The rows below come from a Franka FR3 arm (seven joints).
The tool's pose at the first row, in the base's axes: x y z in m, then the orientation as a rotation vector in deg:
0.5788, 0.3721, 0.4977, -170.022, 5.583, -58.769
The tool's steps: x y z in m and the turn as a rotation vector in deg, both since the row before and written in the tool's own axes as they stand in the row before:
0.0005, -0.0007, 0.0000, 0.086, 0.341, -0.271
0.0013, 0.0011, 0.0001, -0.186, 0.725, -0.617
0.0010, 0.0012, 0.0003, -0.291, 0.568, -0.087
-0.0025, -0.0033, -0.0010, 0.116, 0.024, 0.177
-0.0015, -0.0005, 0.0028, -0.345, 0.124, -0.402
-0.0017, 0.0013, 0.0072, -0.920, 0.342, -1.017
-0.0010, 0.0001, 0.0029, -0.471, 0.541, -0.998
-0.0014, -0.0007, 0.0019, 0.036, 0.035, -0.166
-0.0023, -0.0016, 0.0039, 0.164, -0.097, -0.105
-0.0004, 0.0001, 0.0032, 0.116, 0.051, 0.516
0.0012, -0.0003, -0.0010, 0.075, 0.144, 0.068
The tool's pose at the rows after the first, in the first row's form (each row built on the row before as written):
0.5792, 0.3728, 0.4980, -169.876, 5.137, -59.285
0.5802, 0.3716, 0.4987, 169.153, -4.309, 60.218
0.5811, 0.3704, 0.4991, 168.558, -4.323, 60.937
0.5787, 0.3738, 0.4983, 168.697, -4.526, 61.035
0.5794, 0.3743, 0.4952, 168.211, -4.106, 61.044
0.5826, 0.3728, 0.4886, 166.920, -3.078, 61.085
0.5837, 0.3726, 0.4857, 165.916, -1.851, 61.560
0.5839, 0.3732, 0.4833, 165.879, -1.590, 61.596
0.5848, 0.3746, 0.4788, 166.045, -1.355, 61.493
0.5866, 0.3743, 0.4761, 166.274, -2.042, 61.684
0.5869, 0.3746, 0.4776, 166.281, -2.096, 61.928

